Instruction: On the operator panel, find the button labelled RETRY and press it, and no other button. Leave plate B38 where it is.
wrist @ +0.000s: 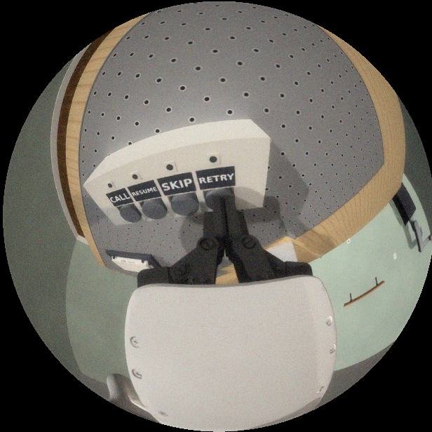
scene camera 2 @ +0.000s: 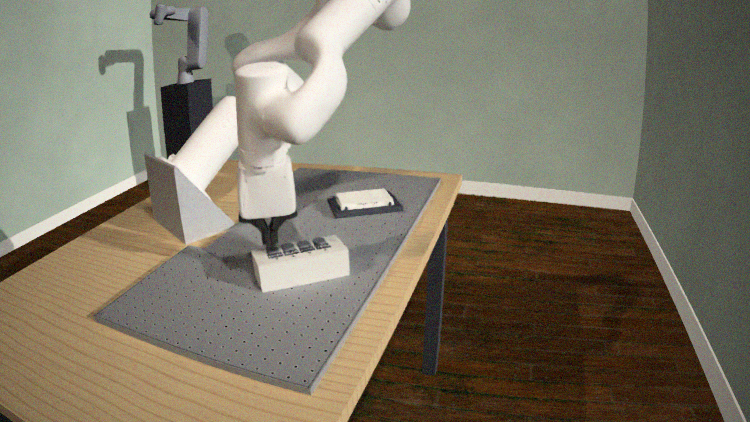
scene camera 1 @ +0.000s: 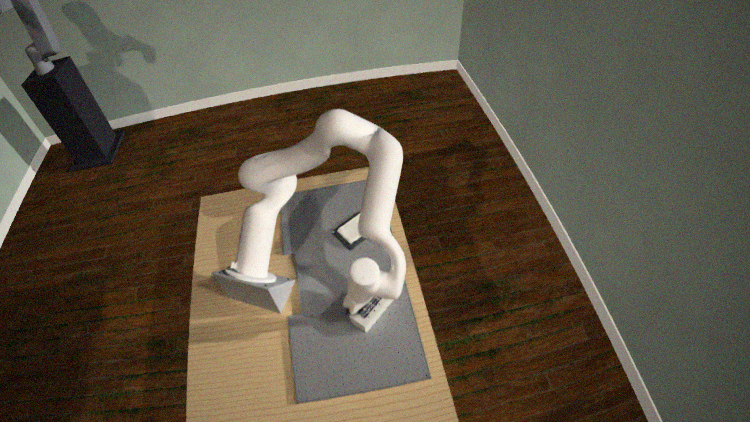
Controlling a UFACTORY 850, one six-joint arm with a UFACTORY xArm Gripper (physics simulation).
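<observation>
The white operator panel [scene camera 1: 365, 323] [scene camera 2: 306, 271] [wrist: 252, 172] stands on the grey perforated board. In the wrist view its dark round buttons sit in a row below the labels CALL, RESUME, SKIP and RETRY. The RETRY button [wrist: 216, 198] is at the right end, partly hidden by the fingertips. My gripper [scene camera 2: 272, 247] [wrist: 221, 209] is shut and empty, its tips over the RETRY button; they look to be touching it or very close. The SKIP button [wrist: 184, 204] is just left of the tips. Plate B38 seems to be the white plate [scene camera 1: 348, 230] [scene camera 2: 364, 198] [wrist: 129, 263], lying in a dark holder.
The perforated board [scene camera 1: 356, 362] [scene camera 2: 236, 325] [wrist: 200, 50] lies on the wooden table [scene camera 1: 236, 367] [scene camera 2: 78, 335]. The dark holder [scene camera 2: 367, 212] stands beyond the panel. The grey wedge-shaped arm base [scene camera 1: 256, 296] [scene camera 2: 180, 202] is beside the board. A second arm stands on a black pedestal [scene camera 1: 73, 115] [scene camera 2: 183, 112] away from the table.
</observation>
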